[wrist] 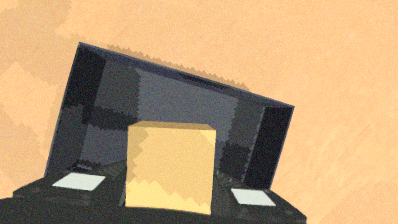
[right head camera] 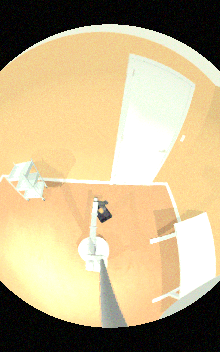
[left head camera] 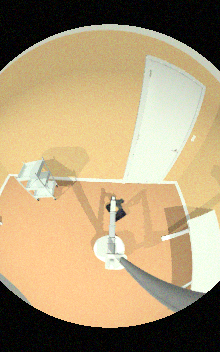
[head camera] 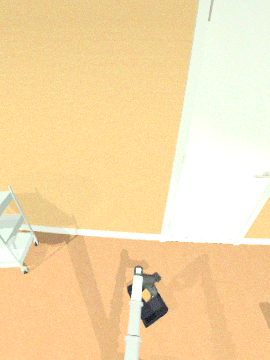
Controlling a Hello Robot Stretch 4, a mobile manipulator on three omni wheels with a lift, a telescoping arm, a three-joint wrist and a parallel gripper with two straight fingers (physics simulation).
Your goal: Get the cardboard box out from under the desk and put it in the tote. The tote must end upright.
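Frame: origin at the robot's base, x down, y back, z left, level; metres.
Seen in the pictures: gripper, fingertip midpoint: (wrist: pixel 171 177) (right head camera: pixel 101 209) (left head camera: pixel 116 207) (head camera: pixel 148 292).
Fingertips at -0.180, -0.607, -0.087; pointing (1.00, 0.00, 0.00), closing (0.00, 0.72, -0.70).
Observation:
Pixels of each thing's middle, then the offset from my fingertips to it, as dx, dy, dz. Level surfaces: height alone.
- cardboard box, body centre: (wrist: pixel 171 179) (head camera: pixel 148 293) (right head camera: pixel 101 209) +0.002, +0.002, +0.002
- dark navy tote, body centre: (wrist: pixel 171 141) (head camera: pixel 146 299) (right head camera: pixel 101 211) (left head camera: pixel 115 210) +0.157, -0.006, +0.004
- white desk, its level: dx -0.513
The cardboard box (head camera: pixel 146 294) (right head camera: pixel 101 210) (wrist: pixel 170 167) is a small tan block between my gripper's two dark fingers. My gripper (wrist: pixel 171 177) is shut on it, and the white finger pads show on either side of the box. The dark navy tote (head camera: pixel 156 312) (right head camera: pixel 104 216) (wrist: pixel 187 102) stands upright on the floor, open side up, turned at an angle. The box and fingers are over the tote's opening. They hide its near side in the wrist view, so I cannot tell whether the box touches the tote's bottom.
The white desk (left head camera: pixel 205 250) (right head camera: pixel 197 250) stands at the right, away from the tote. A white wheeled cart (head camera: pixel 15 252) (left head camera: pixel 31 168) stands at the left by the wall. A white door (head camera: pixel 225 125) (right head camera: pixel 150 125) is in the wall beyond the tote.

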